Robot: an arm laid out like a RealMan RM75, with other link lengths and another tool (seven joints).
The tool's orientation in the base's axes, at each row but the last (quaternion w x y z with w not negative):
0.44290 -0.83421 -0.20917 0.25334
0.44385 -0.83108 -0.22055 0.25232
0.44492 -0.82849 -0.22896 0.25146
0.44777 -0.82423 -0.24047 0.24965
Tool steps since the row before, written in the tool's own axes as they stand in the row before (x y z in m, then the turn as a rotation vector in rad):
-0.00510 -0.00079 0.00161 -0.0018 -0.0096 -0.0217
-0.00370 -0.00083 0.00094 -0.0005 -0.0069 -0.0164
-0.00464 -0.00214 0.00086 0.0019 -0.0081 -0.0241
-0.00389 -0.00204 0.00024 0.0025 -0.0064 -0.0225
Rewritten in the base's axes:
-0.00508 -0.00149 0.00111 0.0106 -0.0098 0.0189
-0.00357 -0.00117 0.00108 0.0087 -0.0071 0.0138
-0.00443 -0.00120 0.00240 0.0152 -0.0098 0.0180
-0.00346 -0.00128 0.00240 0.0149 -0.0093 0.0157

